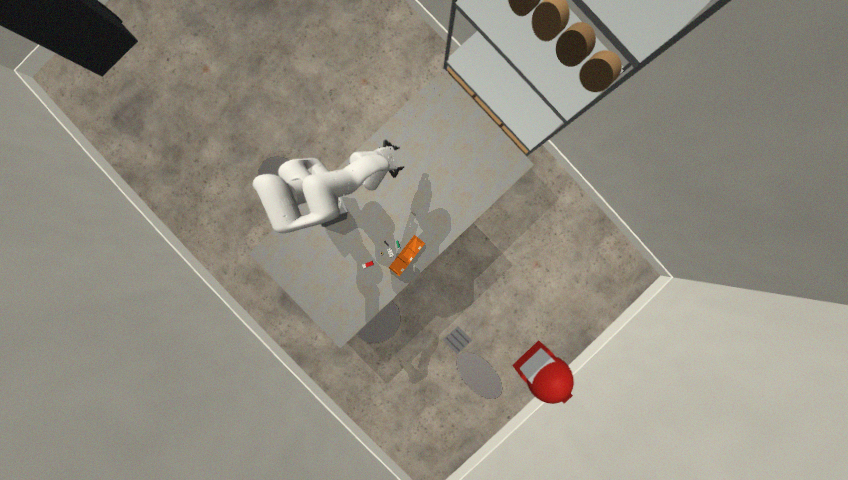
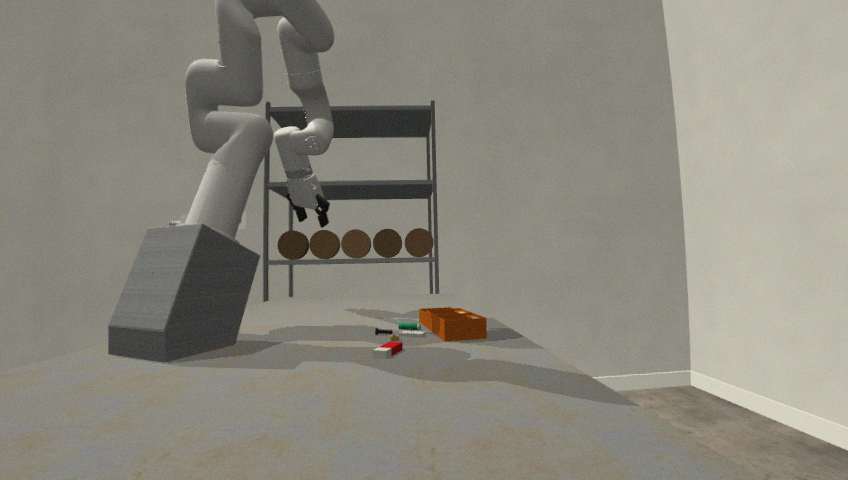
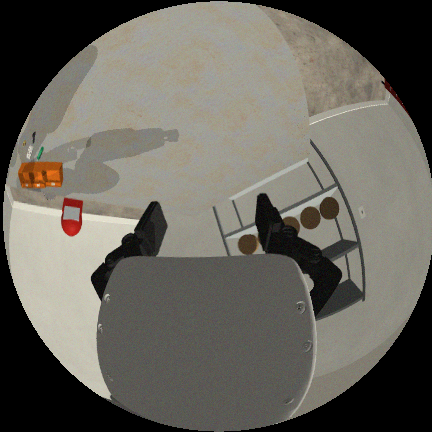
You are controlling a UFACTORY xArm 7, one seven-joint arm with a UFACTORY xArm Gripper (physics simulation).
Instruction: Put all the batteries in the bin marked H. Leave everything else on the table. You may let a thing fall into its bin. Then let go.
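Note:
A green cylinder, which looks like a battery, lies on the table beside the orange bins. The orange block of bins has three compartments in a row, with small pale labels on one side. The letters are too small to read, so I cannot tell which bin is H. The inside of the compartments is too small to make out. My gripper is open and empty, high above the table and well away from the bins.
A red and white block, a black bolt-like piece, a small brass piece and a whitish piece lie near the bins. A shelf rack stands beyond the table.

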